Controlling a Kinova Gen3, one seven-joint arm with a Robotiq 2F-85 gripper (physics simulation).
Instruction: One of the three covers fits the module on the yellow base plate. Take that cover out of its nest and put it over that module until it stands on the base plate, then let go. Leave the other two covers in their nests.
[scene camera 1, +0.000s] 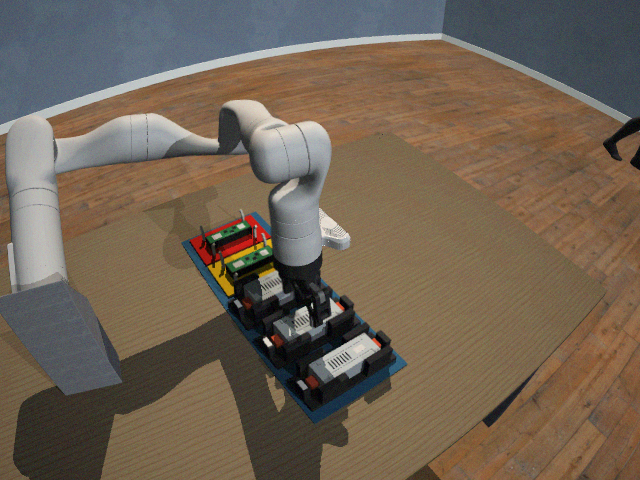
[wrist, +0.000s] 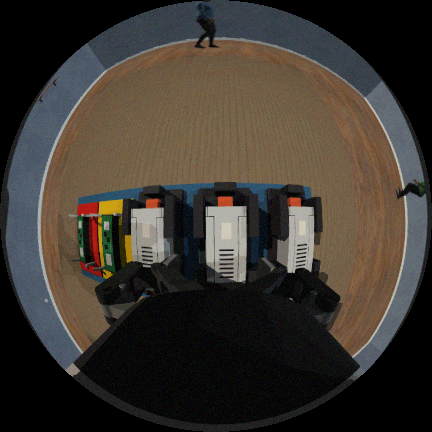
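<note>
The yellow base plate bears a green-topped module with upright pins near it. Three light grey covers lie in black nests: one beside the yellow plate, a middle one, and an end one farthest from that plate. My gripper is open and empty above the middle cover, its fingers spread to either side of that cover in the wrist view. It hides part of the middle cover; the fingertips' exact height is hard to tell.
A red plate with another green-topped module and pins adjoins the yellow plate. All stand on a blue board. A white object lies behind my arm. People stand beyond the table.
</note>
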